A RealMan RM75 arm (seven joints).
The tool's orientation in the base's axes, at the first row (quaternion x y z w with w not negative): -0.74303 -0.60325 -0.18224 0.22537
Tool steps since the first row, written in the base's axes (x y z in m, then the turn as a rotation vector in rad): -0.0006 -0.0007 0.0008 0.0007 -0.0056 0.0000; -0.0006 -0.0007 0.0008 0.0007 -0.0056 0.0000; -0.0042 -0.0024 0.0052 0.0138 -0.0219 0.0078; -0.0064 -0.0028 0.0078 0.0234 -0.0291 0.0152; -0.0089 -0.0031 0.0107 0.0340 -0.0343 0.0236
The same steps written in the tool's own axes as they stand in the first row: -0.0003 -0.0006 -0.0011 -0.0044 0.0016 -0.0031; -0.0003 -0.0006 -0.0011 -0.0044 0.0016 -0.0031; 0.0000 -0.0043 -0.0057 -0.0108 0.0163 -0.0187; 0.0006 -0.0067 -0.0080 -0.0106 0.0261 -0.0288; 0.0015 -0.0094 -0.0106 -0.0081 0.0364 -0.0387
